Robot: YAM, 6 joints.
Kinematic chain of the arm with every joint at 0, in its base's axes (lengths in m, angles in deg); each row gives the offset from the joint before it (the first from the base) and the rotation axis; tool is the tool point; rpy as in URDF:
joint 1: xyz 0 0 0.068 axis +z
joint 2: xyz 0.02 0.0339 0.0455 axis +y
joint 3: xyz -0.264 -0.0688 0 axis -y
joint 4: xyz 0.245 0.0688 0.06 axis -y
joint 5: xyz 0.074 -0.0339 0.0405 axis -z
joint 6: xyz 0.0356 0 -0.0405 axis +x
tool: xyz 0 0 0 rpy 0 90 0
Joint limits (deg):
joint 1: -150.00..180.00
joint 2: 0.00..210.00
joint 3: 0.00..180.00
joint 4: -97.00..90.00
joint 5: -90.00..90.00
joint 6: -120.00..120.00
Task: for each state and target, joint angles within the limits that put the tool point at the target. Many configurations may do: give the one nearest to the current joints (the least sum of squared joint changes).
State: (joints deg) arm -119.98 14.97 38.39 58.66 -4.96 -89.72
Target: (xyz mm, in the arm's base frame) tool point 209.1 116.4 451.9
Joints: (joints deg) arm -149.57 0.92 62.08 62.74 -8.97 -89.72
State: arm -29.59 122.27 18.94 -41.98 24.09 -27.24
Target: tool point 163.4 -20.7 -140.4
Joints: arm -3.69 163.36 51.48 -20.56 16.57 -27.24
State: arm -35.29 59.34 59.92 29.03 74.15 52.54
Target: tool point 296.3 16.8 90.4
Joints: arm 9.58 106.88 36.82 21.58 66.82 52.54
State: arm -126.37 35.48 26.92 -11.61 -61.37 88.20
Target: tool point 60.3 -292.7 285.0
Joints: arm -84.13 78.01 53.40 -0.32 -57.52 88.20
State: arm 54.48 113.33 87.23 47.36 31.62 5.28
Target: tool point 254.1 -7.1 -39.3
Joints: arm 3.42 132.99 32.48 33.00 38.65 5.28
